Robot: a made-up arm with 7 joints. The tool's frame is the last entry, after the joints. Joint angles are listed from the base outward. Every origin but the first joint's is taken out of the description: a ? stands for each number. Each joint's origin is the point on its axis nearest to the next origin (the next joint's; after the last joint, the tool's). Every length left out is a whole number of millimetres.
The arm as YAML. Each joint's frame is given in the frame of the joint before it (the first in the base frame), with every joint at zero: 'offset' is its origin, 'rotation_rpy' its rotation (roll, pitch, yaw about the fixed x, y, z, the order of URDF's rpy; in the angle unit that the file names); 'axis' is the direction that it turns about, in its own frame. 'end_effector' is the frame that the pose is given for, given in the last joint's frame.
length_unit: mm
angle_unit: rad
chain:
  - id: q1
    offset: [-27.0, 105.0, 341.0]
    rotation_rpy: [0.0, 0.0, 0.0]
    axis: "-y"
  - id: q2
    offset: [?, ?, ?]
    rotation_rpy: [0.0, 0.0, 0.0]
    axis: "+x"
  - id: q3
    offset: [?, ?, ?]
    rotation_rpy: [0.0, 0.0, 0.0]
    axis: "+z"
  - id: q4
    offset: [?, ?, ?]
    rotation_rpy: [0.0, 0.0, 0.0]
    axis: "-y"
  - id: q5
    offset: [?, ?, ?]
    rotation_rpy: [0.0, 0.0, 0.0]
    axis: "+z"
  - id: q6
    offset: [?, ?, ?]
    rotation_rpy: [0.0, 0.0, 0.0]
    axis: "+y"
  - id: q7
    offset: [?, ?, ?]
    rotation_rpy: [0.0, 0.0, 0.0]
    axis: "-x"
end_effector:
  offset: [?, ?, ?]
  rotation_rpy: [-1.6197, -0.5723, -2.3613]
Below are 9 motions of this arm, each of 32 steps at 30 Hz.
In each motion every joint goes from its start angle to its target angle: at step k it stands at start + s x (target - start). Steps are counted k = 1, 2, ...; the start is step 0. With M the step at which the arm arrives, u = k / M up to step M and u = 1 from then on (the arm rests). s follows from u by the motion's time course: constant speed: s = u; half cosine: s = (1 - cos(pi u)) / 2; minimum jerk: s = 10 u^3 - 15 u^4 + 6 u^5.
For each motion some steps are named. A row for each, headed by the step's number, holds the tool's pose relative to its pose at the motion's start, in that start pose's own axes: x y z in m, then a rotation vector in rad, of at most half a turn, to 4 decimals.
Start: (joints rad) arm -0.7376 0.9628 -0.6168 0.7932 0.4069 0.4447 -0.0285
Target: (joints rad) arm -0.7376 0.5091 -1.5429 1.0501 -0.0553 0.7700 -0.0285
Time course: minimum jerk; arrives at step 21
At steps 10, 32:
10: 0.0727 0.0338 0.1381 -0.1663 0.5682 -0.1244
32: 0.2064 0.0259 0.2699 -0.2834 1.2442 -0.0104

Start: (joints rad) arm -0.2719 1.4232 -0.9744 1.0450 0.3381 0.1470 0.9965
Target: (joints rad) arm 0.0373 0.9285 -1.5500 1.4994 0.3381 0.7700 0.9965
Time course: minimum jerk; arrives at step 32
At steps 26, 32:
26: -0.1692 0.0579 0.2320 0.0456 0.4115 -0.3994
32: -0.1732 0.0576 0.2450 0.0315 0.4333 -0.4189

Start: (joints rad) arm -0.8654 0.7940 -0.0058 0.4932 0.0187 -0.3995 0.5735
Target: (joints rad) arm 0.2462 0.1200 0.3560 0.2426 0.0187 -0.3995 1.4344
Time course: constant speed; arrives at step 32
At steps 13, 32:
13: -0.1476 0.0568 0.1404 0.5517 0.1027 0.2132
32: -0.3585 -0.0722 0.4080 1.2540 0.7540 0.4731

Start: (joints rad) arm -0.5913 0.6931 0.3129 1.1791 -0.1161 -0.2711 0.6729
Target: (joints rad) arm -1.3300 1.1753 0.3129 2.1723 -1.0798 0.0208 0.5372
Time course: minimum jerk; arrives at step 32
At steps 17, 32:
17: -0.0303 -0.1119 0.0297 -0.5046 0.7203 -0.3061
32: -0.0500 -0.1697 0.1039 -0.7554 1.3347 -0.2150

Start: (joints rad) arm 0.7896 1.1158 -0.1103 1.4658 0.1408 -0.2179 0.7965
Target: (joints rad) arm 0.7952 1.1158 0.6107 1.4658 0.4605 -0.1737 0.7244
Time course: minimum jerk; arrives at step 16
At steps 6, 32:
6: -0.0025 -0.0373 -0.0173 -0.0865 -0.0995 0.2051
32: 0.0189 -0.1398 -0.0373 -0.2904 -0.2886 0.7764

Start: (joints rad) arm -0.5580 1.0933 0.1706 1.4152 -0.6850 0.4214 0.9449
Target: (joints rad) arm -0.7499 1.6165 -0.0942 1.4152 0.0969 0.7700 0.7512
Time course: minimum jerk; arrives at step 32
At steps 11, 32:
11: 0.0051 -0.0080 -0.0253 0.0306 -0.0180 -0.0351
32: 0.0125 -0.0527 -0.1032 0.0888 -0.1272 -0.2917

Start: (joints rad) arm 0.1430 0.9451 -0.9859 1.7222 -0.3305 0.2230 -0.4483
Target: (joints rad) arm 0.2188 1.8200 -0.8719 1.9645 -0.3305 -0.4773 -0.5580
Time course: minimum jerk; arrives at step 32
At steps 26, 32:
26: -0.0690 -0.1693 -0.2181 0.1175 0.4672 0.2952
32: -0.0762 -0.1799 -0.2243 0.1325 0.4926 0.3003

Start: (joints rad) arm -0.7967 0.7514 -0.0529 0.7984 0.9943 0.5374 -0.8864
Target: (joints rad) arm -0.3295 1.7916 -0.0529 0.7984 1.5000 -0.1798 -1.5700
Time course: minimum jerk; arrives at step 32
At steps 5, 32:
5: -0.0135 -0.0077 0.0029 0.0225 -0.0367 0.0382
32: -0.2936 -0.3446 -0.1192 0.7757 -1.5814 0.8098

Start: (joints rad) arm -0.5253 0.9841 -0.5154 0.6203 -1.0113 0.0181 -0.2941
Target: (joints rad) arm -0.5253 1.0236 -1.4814 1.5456 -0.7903 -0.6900 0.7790
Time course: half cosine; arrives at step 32
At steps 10, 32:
10: -0.0360 -0.0189 0.0251 0.2955 0.2465 0.1882
32: -0.0396 -0.1765 0.1400 1.0589 1.6046 0.8582

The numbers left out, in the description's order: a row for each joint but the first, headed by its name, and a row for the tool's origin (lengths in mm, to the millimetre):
q2: -11.0 0.0 16.0
q3: 0.0 -22.0 -336.0
q4: 6.0 -9.0 0.0
q5: -12.0 0.0 -191.0
q6: -9.0 14.0 0.0
q7: -9.0 0.0 22.0
tool: 0.0 23.0 -30.0

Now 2 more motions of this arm.
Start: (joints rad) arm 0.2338 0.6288 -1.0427 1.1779 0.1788 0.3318 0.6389
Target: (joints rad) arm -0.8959 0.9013 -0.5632 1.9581 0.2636 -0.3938 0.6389
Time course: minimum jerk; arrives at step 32
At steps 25, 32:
25: 0.2552 0.0411 0.1363 0.6449 0.3951 0.3545
32: 0.2706 0.0315 0.1468 0.6888 0.4186 0.3907

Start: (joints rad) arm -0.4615 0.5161 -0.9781 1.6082 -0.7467 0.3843 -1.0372
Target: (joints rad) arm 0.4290 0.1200 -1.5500 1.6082 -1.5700 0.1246 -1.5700
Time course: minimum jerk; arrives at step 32
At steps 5, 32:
5: -0.0053 0.0048 0.0049 0.0035 -0.0107 0.0565
32: -0.1988 0.0976 0.1017 0.3671 -0.3155 1.9843

